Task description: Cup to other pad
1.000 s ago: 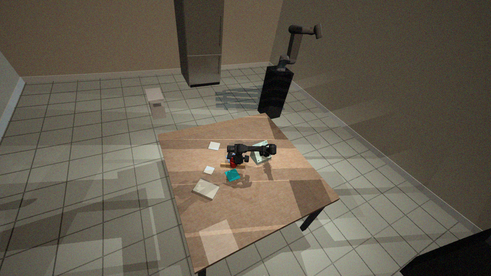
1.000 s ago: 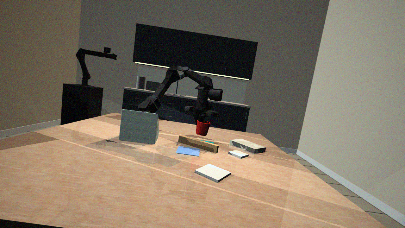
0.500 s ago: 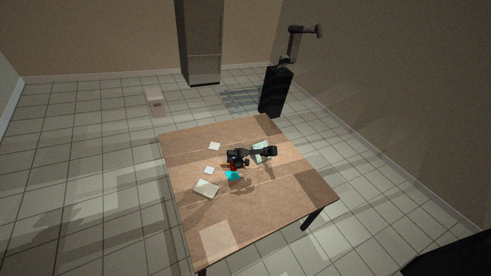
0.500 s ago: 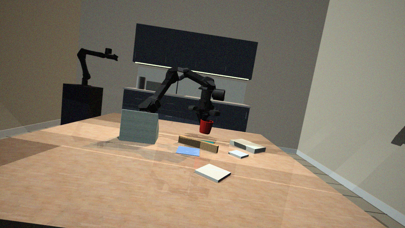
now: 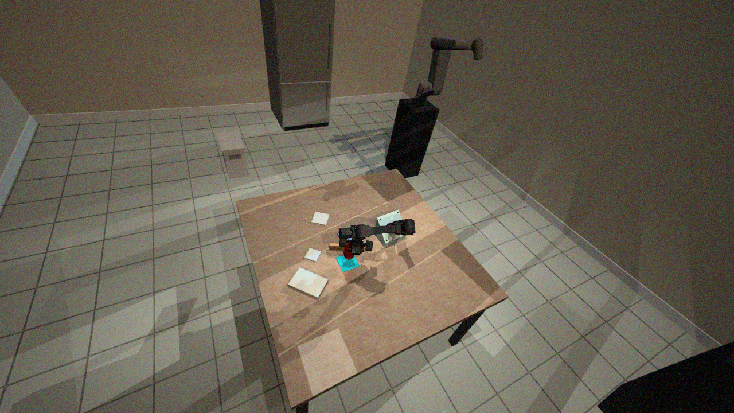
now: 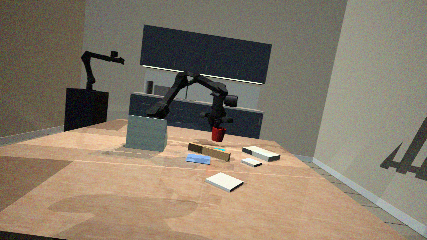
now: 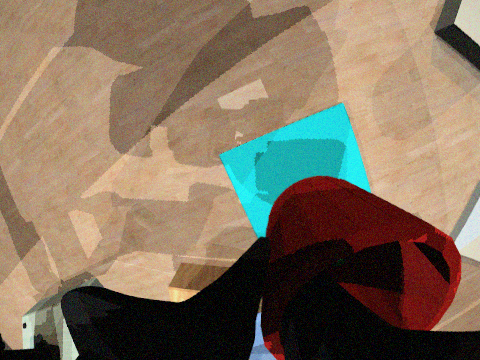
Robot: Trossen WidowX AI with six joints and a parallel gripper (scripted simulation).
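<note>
My gripper tip is 110 mm above the teal pad, 30 mm short of it and 10 mm to the left of it. Round my gripper tip: wooden bar (100 mm to the right, 90 mm below, 20 mm behind); then red cup (30 mm ahead, 20 mm to the right).
</note>
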